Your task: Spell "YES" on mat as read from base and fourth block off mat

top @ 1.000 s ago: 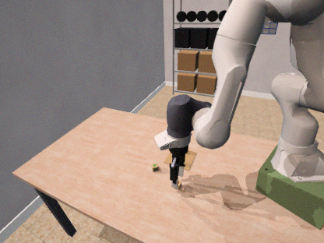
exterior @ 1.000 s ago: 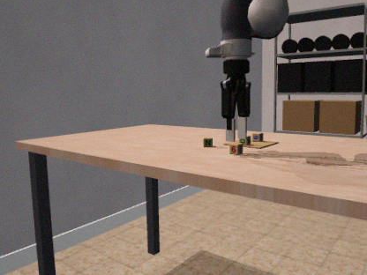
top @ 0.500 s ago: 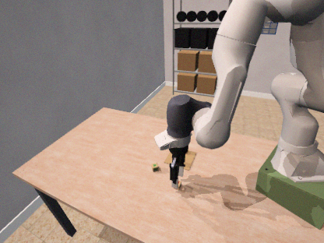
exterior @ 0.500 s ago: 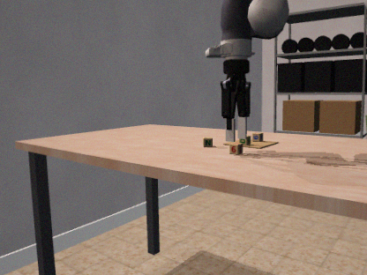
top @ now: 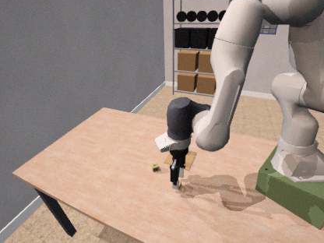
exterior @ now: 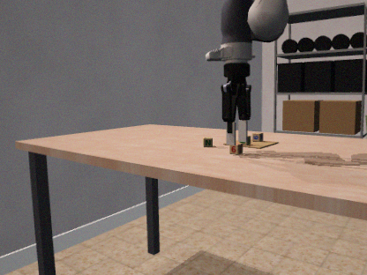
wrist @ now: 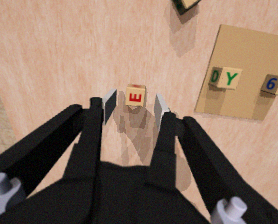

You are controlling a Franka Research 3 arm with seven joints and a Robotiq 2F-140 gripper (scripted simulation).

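The E block lies 50 mm below my hand. From my hand the other things lie so: green N block: 140 mm ahead, 70 mm to the right, 50 mm below; then Y block: 30 mm ahead, 140 mm to the right, 40 mm below; then tan mat: 30 mm ahead, 190 mm to the right, 60 mm below.
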